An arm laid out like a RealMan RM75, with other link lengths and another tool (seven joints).
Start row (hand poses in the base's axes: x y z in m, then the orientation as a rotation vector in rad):
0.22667 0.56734 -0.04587 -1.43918 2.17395 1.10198
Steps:
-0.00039 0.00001 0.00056 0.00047 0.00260 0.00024
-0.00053 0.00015 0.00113 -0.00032 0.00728 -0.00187
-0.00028 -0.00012 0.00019 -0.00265 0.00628 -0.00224
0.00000 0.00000 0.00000 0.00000 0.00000 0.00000
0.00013 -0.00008 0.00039 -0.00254 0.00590 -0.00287
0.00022 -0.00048 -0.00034 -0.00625 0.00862 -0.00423
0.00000 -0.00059 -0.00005 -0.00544 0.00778 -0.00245
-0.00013 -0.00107 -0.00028 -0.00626 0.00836 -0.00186
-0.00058 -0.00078 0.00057 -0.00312 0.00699 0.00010
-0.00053 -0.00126 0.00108 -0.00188 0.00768 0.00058
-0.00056 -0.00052 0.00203 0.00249 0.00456 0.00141
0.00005 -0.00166 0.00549 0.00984 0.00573 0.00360
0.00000 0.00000 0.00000 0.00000 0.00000 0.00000
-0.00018 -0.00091 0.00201 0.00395 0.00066 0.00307
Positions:
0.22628 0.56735 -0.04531 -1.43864 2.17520 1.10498
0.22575 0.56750 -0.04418 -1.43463 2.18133 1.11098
0.22547 0.56738 -0.04399 -1.43136 2.18896 1.11373
0.22547 0.56738 -0.04399 -1.43136 2.18896 1.11373
0.22560 0.56730 -0.04360 -1.42732 2.19653 1.11600
0.22582 0.56682 -0.04394 -1.42237 2.20980 1.11689
0.22582 0.56623 -0.04399 -1.41949 2.22096 1.11832
0.22569 0.56516 -0.04427 -1.41750 2.23296 1.11969
0.22511 0.56438 -0.04370 -1.41708 2.24039 1.12338
0.22458 0.56312 -0.04262 -1.41660 2.24699 1.12908
0.22402 0.56260 -0.04059 -1.41630 2.24725 1.13629
0.22407 0.56094 -0.03510 -1.41568 2.24079 1.15239
0.22407 0.56094 -0.03510 -1.41568 2.24079 1.15239
0.22389 0.56003 -0.03309 -1.41793 2.23633 1.15777

